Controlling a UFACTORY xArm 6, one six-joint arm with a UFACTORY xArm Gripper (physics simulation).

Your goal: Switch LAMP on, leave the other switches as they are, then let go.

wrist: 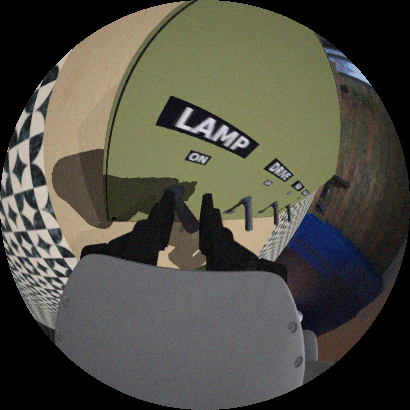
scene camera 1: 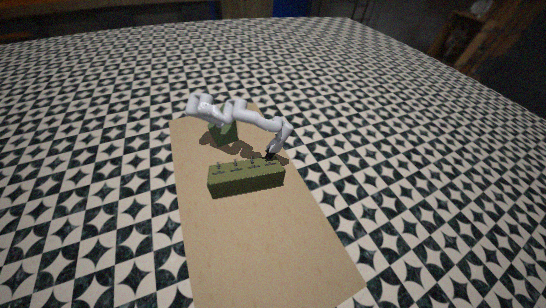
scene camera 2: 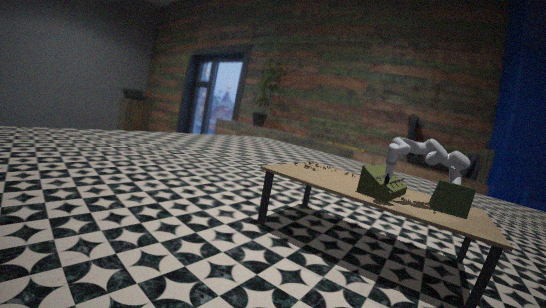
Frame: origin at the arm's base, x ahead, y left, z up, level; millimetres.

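Seen in the pictures: gripper, fingertip midpoint: (wrist: 187, 205) (scene camera 1: 267, 158) (scene camera 2: 386, 182); arm's base at its link origin: (scene camera 2: 454, 193).
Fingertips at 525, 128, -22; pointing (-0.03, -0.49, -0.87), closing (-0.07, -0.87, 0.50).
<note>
Offsets run from my fingertips to a thing's top centre, as dx, dy, dz. "pt": to the spot under its first point. Level surfaces: height alone.
An olive-green switch box (scene camera 1: 246, 184) (scene camera 2: 372, 184) (wrist: 240, 75) stands on the table, with a row of levers along its sloped face. In the wrist view the LAMP label @[+64, -16, +19] (wrist: 209, 127) and its ON label @[pt +42, -9, +1] (wrist: 198, 158) lie above the LAMP lever @[-1, +7, +27] (wrist: 186, 215), a dark lever that points away from the ON label, towards the gripper's palm. My gripper (wrist: 187, 205) (scene camera 1: 269, 156) (scene camera 2: 387, 179) is shut on the LAMP lever, at the box's end. The DRIVE lever @[-53, -102, +14] (wrist: 248, 214) stands beside it, outside the fingers. The lever is partly covered by the left finger.
Two further levers (wrist: 275, 213) (wrist: 288, 213) stand beyond the DRIVE lever. A second green block (scene camera 1: 224, 135) (scene camera 2: 452, 199) stands by the arm's base. The wooden table @[dz -118] (scene camera 1: 250, 240) (scene camera 2: 310, 179) bears both, above a patterned floor.
</note>
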